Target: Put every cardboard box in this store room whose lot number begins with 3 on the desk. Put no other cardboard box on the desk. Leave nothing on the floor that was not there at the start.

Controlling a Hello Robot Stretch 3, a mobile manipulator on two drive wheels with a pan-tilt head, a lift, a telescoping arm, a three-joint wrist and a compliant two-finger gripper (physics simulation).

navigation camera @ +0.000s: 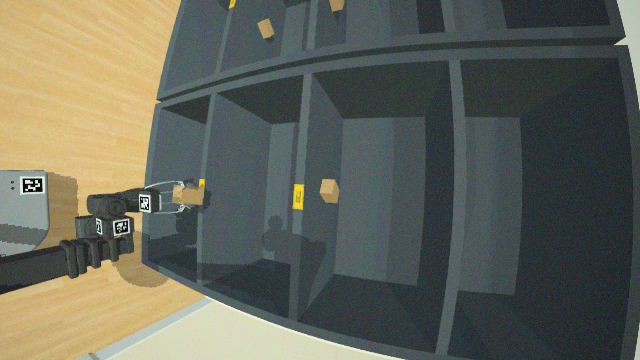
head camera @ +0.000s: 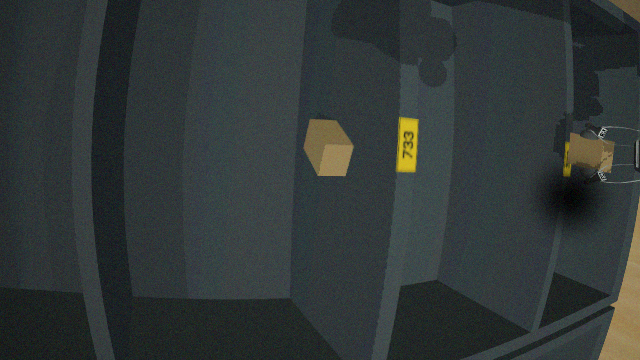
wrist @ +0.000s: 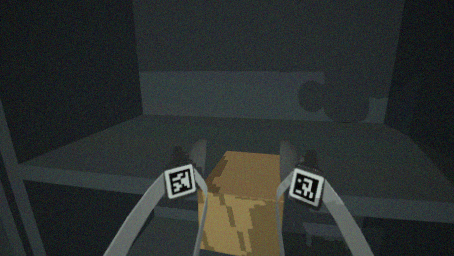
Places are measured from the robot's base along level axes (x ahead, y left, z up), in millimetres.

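Pixels of known places: gripper, fingertip midpoint: (navigation camera: 195, 194) (head camera: 581, 153).
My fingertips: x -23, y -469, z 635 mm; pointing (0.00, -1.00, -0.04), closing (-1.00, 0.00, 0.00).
Note:
Behind a point stands the place of what it marks.
My gripper (head camera: 593, 155) {z 635, x -23, y -469 mm} (navigation camera: 186, 196) {z 635, x -23, y -469 mm} (wrist: 244, 154) {z 635, x -23, y -469 mm} is shut on a cardboard box (head camera: 584, 149) {z 621, x -31, y -470 mm} (navigation camera: 195, 196) {z 620, x -30, y -480 mm} (wrist: 240, 220), held between the fingertips in front of the shelf unit. No lot number can be read on it. Another cardboard box (head camera: 330, 150) {z 1030, x -2, y -737 mm} (navigation camera: 329, 191) {z 1029, x -4, y -736 mm} stands on a shelf board behind the yellow label reading 733 (head camera: 408, 145) {z 974, x -12, y -584 mm} (navigation camera: 298, 196) {z 975, x -12, y -584 mm}. Two more cardboard boxes (navigation camera: 266, 29) {z 577, x 894, y -890 mm} (navigation camera: 337, 4) {z 1024, x 854, y -810 mm} stand in the neighbouring shelf unit at the top of the navigation view. The desk does not show.
The dark shelf unit (head camera: 392, 225) {z 989, x 101, y -596 mm} (navigation camera: 454, 150) {z 1417, x 135, y -600 mm} fills much of the head and navigation views, which are turned sideways. A second yellow label (head camera: 566, 167) {z 523, x 5, y -586 mm} (navigation camera: 202, 183) {z 522, x 7, y -586 mm} is partly hidden near the held box. My base (navigation camera: 22, 215) {z 160, x -102, y -103 mm} stands on the wooden floor (navigation camera: 100, 100) {z 0, x 385, y -362 mm}. A pale wall (navigation camera: 225, 335) {z 421, x -905, y -752 mm} adjoins the shelf unit.

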